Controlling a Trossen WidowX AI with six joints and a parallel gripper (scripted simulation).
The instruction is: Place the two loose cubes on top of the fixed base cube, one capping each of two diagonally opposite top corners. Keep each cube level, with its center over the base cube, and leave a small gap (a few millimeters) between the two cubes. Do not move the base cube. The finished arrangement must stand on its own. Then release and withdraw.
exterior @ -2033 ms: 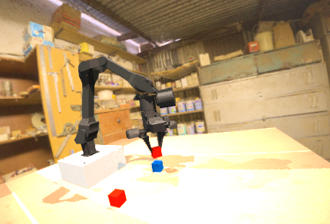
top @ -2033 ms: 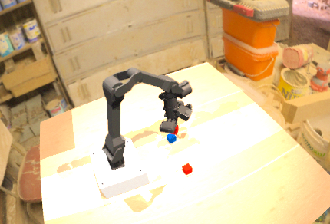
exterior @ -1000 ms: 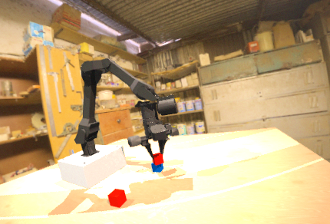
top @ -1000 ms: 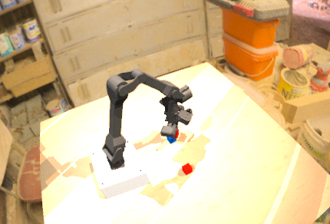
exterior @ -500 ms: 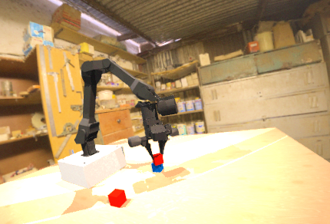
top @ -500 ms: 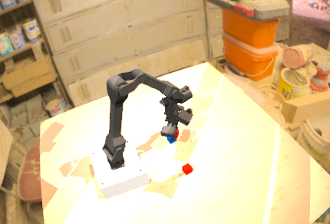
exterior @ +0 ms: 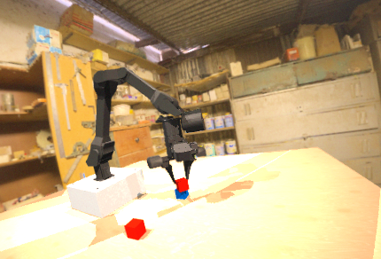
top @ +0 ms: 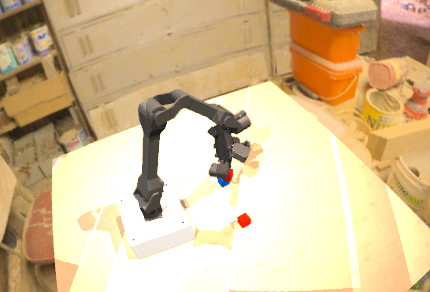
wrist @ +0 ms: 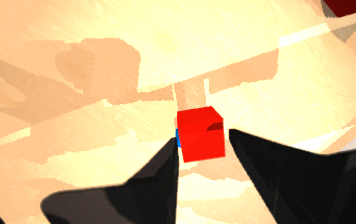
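My gripper tip is 1 cm above the red cube. The rest, counted from my gripper tip: blue cube: 1 cm behind, 1 cm to the left, 4 cm below.
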